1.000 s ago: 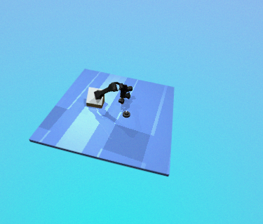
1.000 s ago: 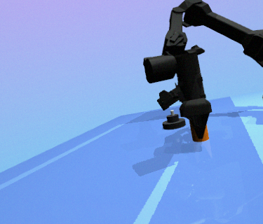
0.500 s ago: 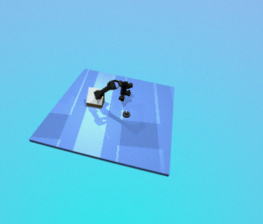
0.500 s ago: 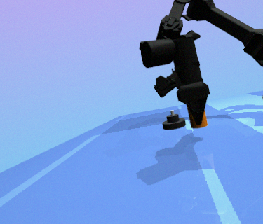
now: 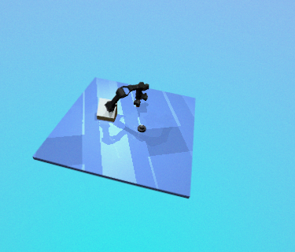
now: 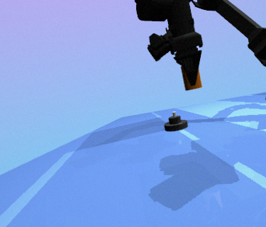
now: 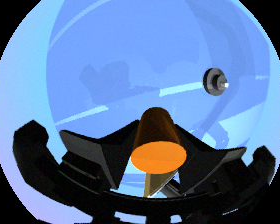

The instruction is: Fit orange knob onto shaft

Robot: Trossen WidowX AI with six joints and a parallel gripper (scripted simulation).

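Now: the orange knob 30 mm above my gripper tip. Round my gripper tip: silver shaft 100 mm ahead, 170 mm to the right, 110 mm below.
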